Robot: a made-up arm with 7 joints.
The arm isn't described. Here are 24 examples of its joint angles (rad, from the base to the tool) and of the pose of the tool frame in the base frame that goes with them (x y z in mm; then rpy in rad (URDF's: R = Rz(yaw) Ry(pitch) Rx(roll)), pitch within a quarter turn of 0, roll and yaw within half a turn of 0).
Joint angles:
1: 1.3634 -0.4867 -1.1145 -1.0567 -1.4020 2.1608 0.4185
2: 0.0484 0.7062 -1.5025 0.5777 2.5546 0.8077 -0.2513
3: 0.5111 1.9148 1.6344 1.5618 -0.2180 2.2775 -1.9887
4: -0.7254 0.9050 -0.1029 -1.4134 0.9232 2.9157 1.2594
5: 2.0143 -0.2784 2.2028 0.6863 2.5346 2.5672 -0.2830
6: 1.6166 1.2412 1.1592 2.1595 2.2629 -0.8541 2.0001
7: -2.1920 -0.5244 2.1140 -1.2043 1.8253 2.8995 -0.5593
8: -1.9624 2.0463 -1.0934 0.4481 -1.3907 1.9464 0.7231
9: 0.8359 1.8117 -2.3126 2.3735 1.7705 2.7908 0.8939
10: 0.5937 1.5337 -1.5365 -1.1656 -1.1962 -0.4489 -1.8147
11: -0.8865 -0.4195 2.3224 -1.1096 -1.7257 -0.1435 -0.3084
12: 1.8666 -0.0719 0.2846 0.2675 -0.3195 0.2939 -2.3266
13: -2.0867 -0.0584 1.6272 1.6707 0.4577 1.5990 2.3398
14: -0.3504 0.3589 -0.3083 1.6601 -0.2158 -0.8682 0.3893
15: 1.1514 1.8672 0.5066 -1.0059 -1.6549 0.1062 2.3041
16: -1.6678 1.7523 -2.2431 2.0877 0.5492 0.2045 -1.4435
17: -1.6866 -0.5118 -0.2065 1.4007 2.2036 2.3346 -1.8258
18: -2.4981 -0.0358 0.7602 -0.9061 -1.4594 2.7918 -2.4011
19: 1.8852 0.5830 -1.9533 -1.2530 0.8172 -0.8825 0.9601
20: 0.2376 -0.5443 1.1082 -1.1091 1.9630 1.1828 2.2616
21: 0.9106 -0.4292 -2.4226 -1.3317 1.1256 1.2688 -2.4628
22: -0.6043 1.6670 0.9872 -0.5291 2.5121 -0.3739 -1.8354
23: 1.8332 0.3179 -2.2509 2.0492 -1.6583 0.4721 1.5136
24: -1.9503 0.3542 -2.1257 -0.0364 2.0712 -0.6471 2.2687
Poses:
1: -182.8 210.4 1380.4 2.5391 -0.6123 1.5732
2: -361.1 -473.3 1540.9 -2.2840 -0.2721 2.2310
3: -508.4 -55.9 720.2 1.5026 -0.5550 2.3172
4: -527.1 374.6 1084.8 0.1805 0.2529 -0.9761
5: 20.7 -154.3 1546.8 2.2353 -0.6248 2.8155
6: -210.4 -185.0 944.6 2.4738 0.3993 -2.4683
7: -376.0 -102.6 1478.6 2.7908 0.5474 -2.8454
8: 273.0 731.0 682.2 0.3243 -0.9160 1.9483
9: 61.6 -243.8 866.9 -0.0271 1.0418 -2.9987
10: -665.8 -62.8 949.6 0.4322 0.3337 -0.1591
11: -80.3 -620.5 1368.9 0.3701 -0.3168 0.7207
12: 51.6 91.3 1796.4 2.8207 0.3350 0.8383
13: 251.4 -151.9 1335.1 2.2166 -0.4967 -1.3618
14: 115.6 -332.3 1402.9 1.8117 0.5486 1.2042
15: -3.3 -509.9 376.9 -1.9218 0.6636 -0.3911
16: -328.4 208.1 621.2 -1.0508 -0.8775 -0.2524
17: -121.4 -399.9 1116.7 -0.1149 0.6560 -1.4051
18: 119.5 312.3 1519.0 -0.9115 0.3363 1.0895
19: -102.9 -379.2 1589.7 -0.4557 -0.4585 1.3723
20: 298.5 -242.0 1649.4 -0.9514 -0.6247 -0.6337
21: 131.6 420.3 1368.2 1.3260 -0.9798 1.1002
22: -770.9 354.7 640.4 0.2793 0.0969 0.2173
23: 579.2 -170.8 1200.6 -0.5018 1.0257 -0.2908
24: -79.0 357.1 1747.8 1.4805 -0.6624 -2.3743
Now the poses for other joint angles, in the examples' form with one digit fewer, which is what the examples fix.
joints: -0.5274 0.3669 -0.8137 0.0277 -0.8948 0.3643 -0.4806
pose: -301 201 1764 -0.989 0.244 -1.447
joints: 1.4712 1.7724 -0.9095 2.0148 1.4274 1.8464 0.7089
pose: 309 -261 987 3.077 -0.092 -0.781
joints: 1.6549 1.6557 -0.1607 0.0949 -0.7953 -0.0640 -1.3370
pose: 165 -925 845 -1.106 -0.172 1.211
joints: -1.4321 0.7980 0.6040 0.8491 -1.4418 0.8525 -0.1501
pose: 138 543 1567 -1.881 -0.217 -1.529
